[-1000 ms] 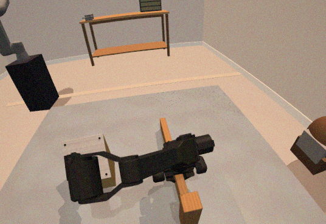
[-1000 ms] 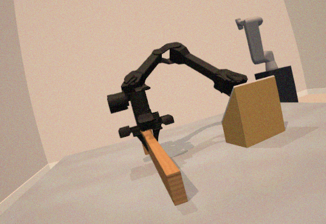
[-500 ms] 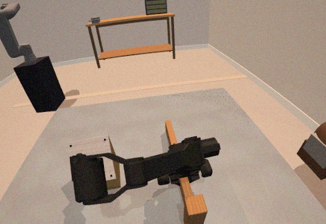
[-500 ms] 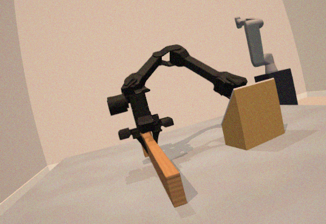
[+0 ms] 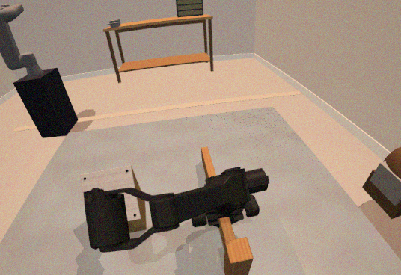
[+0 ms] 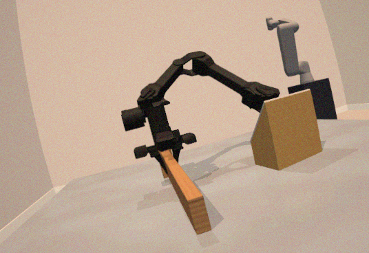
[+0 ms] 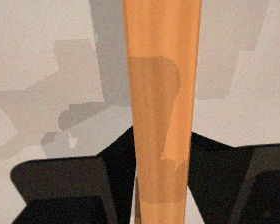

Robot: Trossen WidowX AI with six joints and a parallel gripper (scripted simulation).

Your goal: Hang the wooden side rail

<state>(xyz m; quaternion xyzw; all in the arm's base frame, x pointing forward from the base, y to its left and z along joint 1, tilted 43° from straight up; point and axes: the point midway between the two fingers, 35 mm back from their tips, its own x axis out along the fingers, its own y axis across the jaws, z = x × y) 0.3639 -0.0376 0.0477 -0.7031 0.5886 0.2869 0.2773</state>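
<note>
Now: the headboard post 10 mm ahead of my gripper tip, 130 mm to the right of it and 40 mm above it.
</note>
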